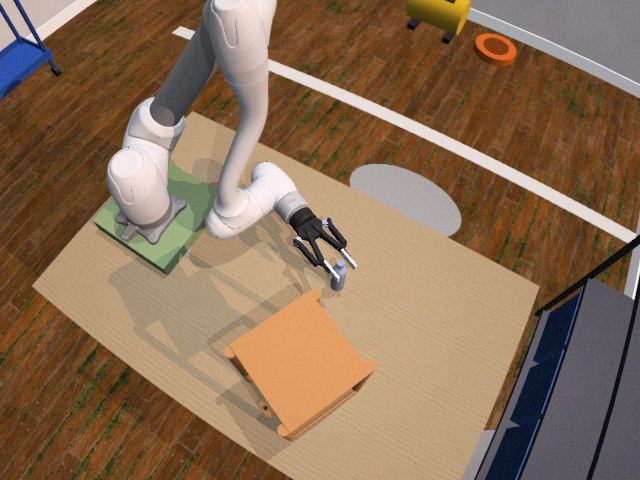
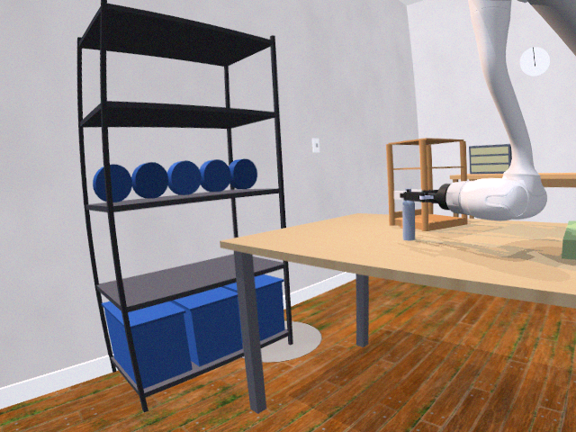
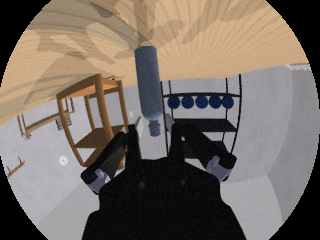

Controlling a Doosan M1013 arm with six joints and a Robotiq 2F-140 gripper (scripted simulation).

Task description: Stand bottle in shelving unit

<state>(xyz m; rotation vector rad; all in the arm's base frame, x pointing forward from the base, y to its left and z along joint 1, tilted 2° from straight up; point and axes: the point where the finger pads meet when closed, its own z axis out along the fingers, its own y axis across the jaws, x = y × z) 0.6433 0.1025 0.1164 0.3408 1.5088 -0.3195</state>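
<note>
Now: the grey-blue bottle 4 cm below my hand. Also, from my hand: wooden shelving unit: 6 cm ahead, 32 cm to the right, 2 cm above.
</note>
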